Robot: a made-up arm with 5 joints. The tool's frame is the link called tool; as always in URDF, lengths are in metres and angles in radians.
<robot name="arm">
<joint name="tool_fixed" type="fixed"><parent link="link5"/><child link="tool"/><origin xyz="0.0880 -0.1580 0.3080" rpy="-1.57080 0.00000 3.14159"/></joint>
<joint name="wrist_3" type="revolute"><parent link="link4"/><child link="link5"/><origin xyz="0.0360 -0.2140 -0.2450"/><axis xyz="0 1 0"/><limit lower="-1.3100" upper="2.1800" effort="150" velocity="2.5"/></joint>
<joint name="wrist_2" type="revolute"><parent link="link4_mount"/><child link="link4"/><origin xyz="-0.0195 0.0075 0.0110"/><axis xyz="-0.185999 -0.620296 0.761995"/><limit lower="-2.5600" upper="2.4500" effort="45" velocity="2.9"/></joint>
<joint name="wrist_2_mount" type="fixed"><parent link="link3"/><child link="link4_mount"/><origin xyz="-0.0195 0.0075 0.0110"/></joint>
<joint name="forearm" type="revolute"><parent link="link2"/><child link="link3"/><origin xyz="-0.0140 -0.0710 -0.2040"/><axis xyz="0.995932 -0.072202 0.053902"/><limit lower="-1.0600" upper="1.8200" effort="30" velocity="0.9"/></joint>
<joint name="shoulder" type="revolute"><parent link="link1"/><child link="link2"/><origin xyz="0.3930 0.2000 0.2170"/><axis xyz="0.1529 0.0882 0.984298"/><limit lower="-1.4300" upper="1.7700" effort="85" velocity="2.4"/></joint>
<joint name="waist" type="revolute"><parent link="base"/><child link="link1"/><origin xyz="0.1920 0.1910 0.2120"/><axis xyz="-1 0 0"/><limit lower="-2.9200" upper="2.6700" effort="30" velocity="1.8"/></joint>
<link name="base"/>
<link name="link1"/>
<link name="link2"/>
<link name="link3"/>
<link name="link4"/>
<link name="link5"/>
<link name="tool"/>
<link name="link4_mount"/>
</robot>
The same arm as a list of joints. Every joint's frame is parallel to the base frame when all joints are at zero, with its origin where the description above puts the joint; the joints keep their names.
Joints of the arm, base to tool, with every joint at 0 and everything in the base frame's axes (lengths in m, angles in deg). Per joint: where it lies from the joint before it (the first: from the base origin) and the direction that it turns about. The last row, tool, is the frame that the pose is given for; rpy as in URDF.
waist: axis -x xyz 0.192 0.191 0.212
shoulder: axis 0.1529 0.0882 0.984298 xyz 0.393 0.2 0.217
forearm: axis 0.995932 -0.072202 0.053902 xyz -0.014 -0.071 -0.204
wrist_2: axis -0.185999 -0.620296 0.761995 xyz -0.039 0.015 0.022
wrist_3: axis +y xyz 0.036 -0.214 -0.245
tool: xyz 0.088 -0.158 0.308 rpy -90 0 180
Joint limits (deg, base to tool): -167.3..152.98 -81.93..101.41 -60.73..104.28 -146.68..140.37 -75.06..124.9

